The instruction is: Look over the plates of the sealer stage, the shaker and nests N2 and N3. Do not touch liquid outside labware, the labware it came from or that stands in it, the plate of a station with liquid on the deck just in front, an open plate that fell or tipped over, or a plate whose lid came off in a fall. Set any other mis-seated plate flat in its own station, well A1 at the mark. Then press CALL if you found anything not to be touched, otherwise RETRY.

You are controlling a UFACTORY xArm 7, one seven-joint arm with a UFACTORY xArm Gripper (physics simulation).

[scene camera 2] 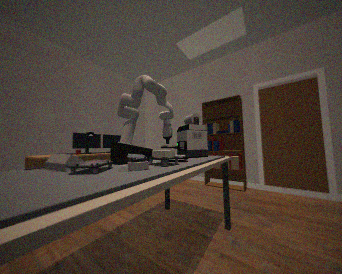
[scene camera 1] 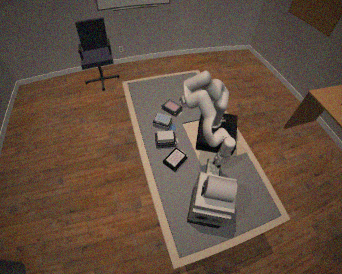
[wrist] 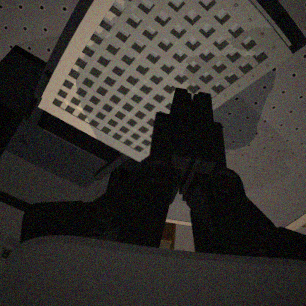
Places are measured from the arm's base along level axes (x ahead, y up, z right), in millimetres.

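Pixels of known places: gripper, fingertip midpoint: (scene camera 2: 167, 143) (scene camera 1: 217, 166) (wrist: 185, 112); arm's base at its link origin: (scene camera 2: 125, 144) (scene camera 1: 213, 121).
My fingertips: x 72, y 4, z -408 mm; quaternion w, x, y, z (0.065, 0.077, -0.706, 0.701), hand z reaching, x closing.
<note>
Ahead of a thing's pixels: the offset from my fingertips to its top centre. "spot": to the spot under its first point.
My gripper (scene camera 1: 215, 162) (scene camera 2: 167, 142) (wrist: 185, 112) is shut and empty, low over the plate at the sealer. That plate @[dy -14, dx +24, dz +0 mm] (wrist: 145, 65) fills the top of the wrist view with its open wells up; the fingertips overlap its near right edge, and contact cannot be told. The sealer @[dy +315, dx +110, dz -248 mm] (scene camera 1: 216, 201) (scene camera 2: 193, 141) stands beside it. In scene camera 1, a pink-topped plate @[dy -92, dx +236, dz +706 mm] (scene camera 1: 172, 106), a bluish plate @[dy -63, dx +337, dz +532 mm] (scene camera 1: 162, 119), a pale plate @[dy -53, dx +332, dz +338 mm] (scene camera 1: 165, 137) and a white plate @[dy -93, dx +273, dz +153 mm] (scene camera 1: 175, 158) in a black frame stand in a row. A small blue patch @[spot: dy -140, dx +249, dz +469 mm] (scene camera 1: 173, 128) lies beside the bluish one. Their station names and the A1 marks cannot be read.
The arm's black base (scene camera 1: 202, 135) (scene camera 2: 131, 152) stands right of the row of plates. The arm covers the place beyond the pink-topped plate, and the button panel cannot be made out in scene camera 1. A dark block @[spot: dy -96, dx +142, dz -107 mm] (wrist: 20, 80) is at the wrist view's left.
</note>
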